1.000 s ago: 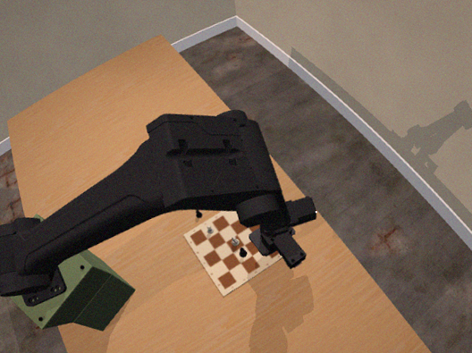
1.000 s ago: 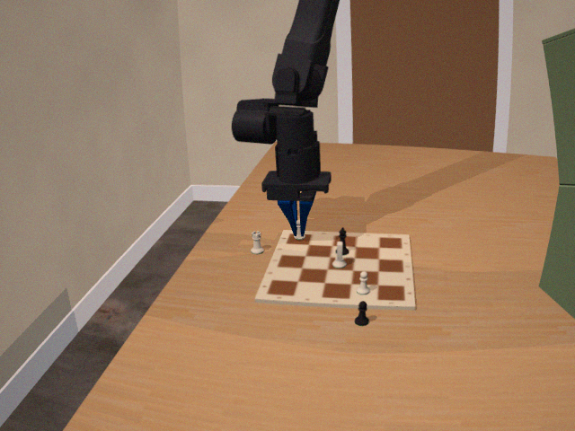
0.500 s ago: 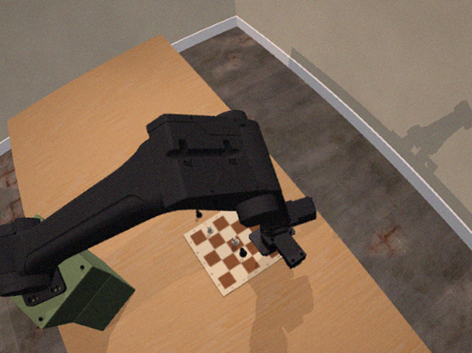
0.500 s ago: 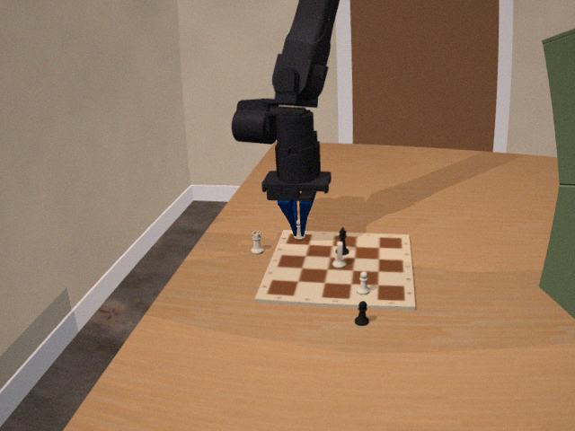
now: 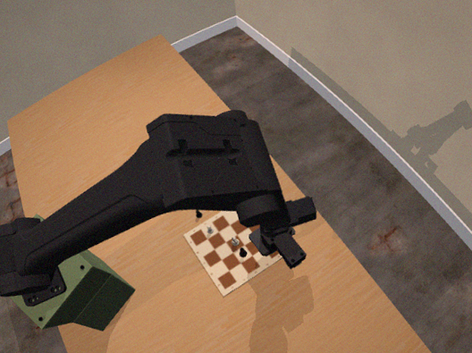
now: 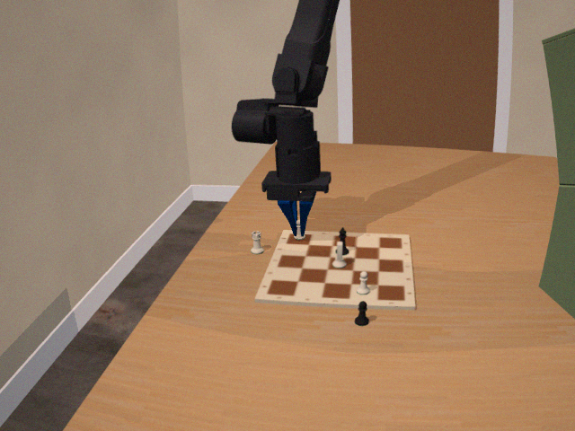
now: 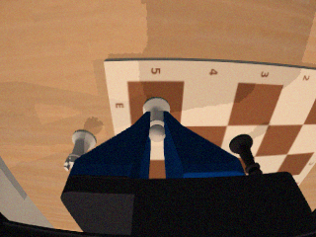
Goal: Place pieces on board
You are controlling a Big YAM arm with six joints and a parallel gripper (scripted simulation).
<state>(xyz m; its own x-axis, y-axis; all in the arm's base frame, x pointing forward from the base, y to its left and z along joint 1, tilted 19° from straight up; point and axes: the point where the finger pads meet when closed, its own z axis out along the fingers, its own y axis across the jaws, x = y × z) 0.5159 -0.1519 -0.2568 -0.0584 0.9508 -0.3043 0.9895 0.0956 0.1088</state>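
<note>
The white rook lies 6 cm ahead of my hand, 4 cm to the left of it and 1 cm below it. From my hand the other things lie so: tall black piece 8 cm behind, 3 cm to the left; then tall white piece 8 cm behind, 7 cm to the left; then chessboard 8 cm behind, 7 cm to the left, 2 cm below.
</note>
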